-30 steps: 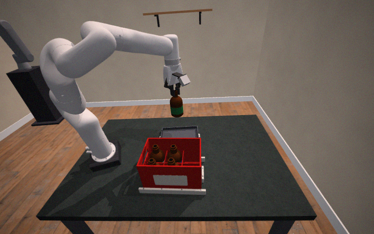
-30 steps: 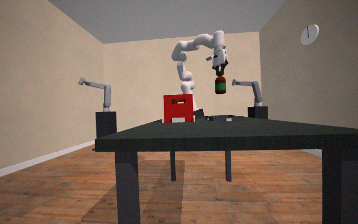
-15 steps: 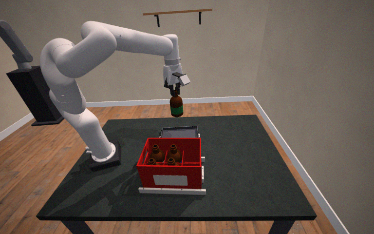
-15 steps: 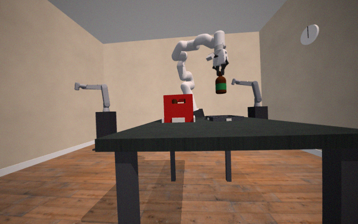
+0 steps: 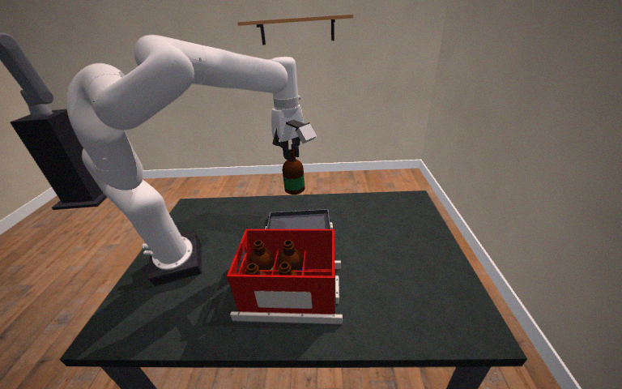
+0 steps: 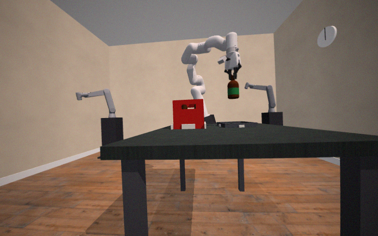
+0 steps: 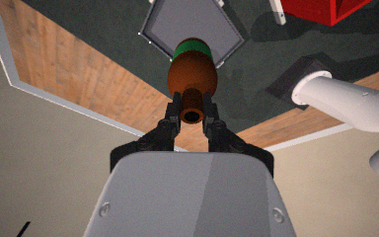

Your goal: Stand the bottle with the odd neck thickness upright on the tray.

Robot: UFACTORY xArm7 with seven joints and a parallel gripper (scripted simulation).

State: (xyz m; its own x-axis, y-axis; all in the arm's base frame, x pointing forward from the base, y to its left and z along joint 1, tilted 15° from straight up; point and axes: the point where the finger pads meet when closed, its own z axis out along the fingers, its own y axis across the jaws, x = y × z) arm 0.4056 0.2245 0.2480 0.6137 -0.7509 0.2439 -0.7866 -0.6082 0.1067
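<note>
Now: the tray 320 mm below my hand. Round my hand: crate 30 mm behind, 300 mm to the right, 250 mm below.
</note>
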